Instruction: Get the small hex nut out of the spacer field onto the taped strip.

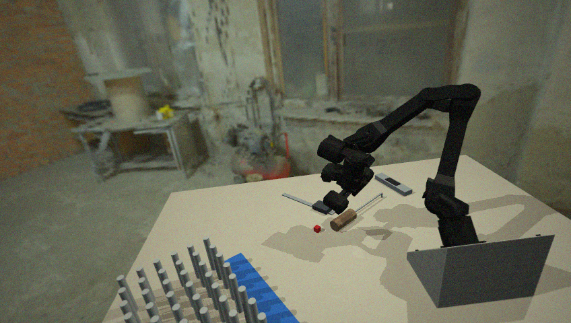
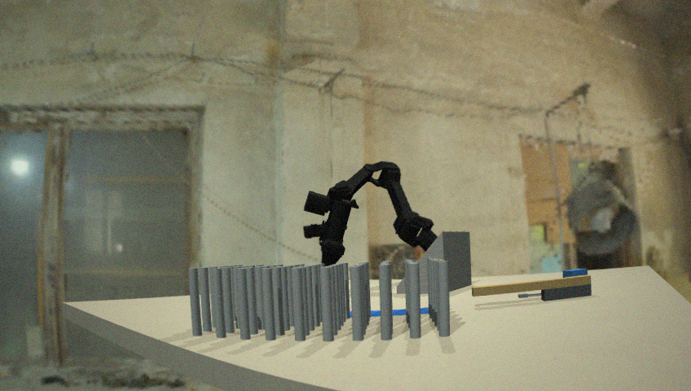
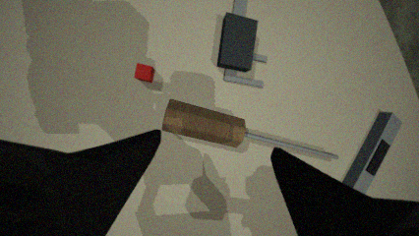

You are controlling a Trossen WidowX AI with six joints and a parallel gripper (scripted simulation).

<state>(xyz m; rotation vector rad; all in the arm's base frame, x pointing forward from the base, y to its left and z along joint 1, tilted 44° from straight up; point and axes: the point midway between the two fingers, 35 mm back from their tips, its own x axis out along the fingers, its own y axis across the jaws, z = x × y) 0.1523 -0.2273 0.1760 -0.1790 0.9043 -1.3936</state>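
The small red cube lies 10 cm ahead of my gripper tip and 7 cm below it. Also, from my gripper tip: grey flat block (25 cm behind, 17 cm to the right, 6 cm below); blue taped strip (30 cm ahead, 23 cm to the left, 8 cm below).
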